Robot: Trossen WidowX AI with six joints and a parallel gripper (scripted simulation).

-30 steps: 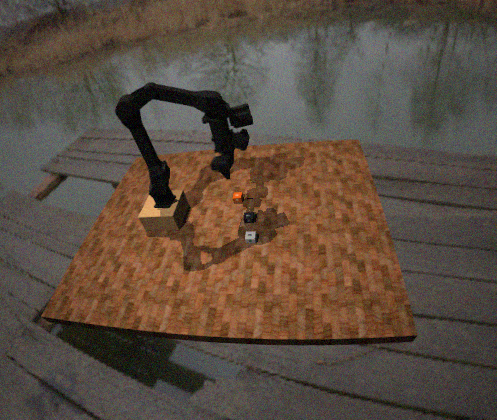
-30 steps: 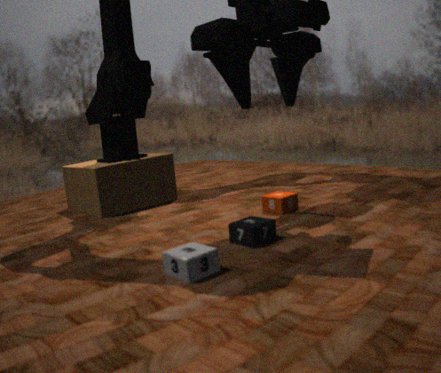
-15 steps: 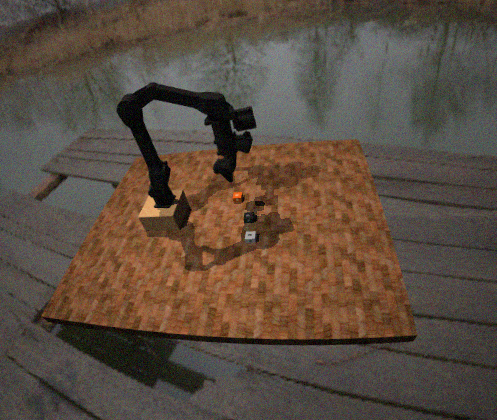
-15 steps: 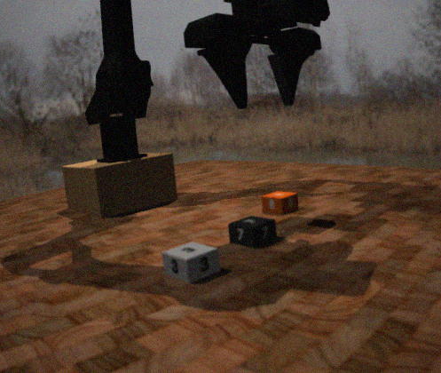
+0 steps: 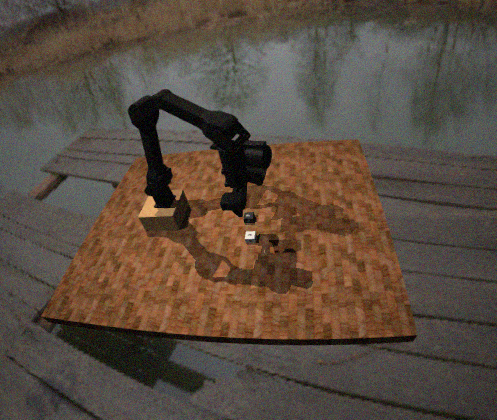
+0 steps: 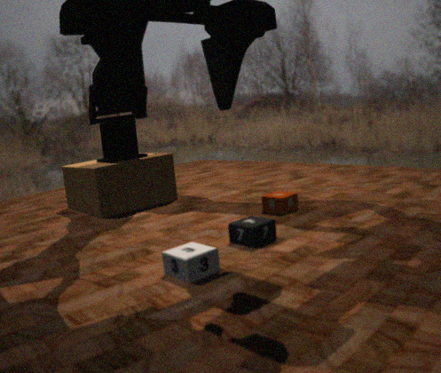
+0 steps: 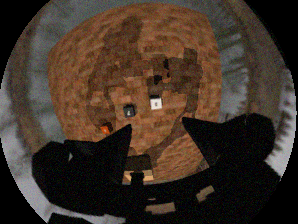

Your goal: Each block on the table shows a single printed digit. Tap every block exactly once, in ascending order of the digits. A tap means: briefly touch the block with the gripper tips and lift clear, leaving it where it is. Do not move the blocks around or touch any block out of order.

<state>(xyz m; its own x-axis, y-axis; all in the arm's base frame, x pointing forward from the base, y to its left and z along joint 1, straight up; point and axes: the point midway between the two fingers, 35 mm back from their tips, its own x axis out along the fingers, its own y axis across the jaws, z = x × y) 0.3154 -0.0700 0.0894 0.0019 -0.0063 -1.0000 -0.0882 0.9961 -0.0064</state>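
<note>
Now: gripper tip 20 mm past the black block, 70 mm to the right of it and 120 mm above it. Round my gripper tip: orange block 80 mm behind, 170 mm to the left, 120 mm below.
</note>
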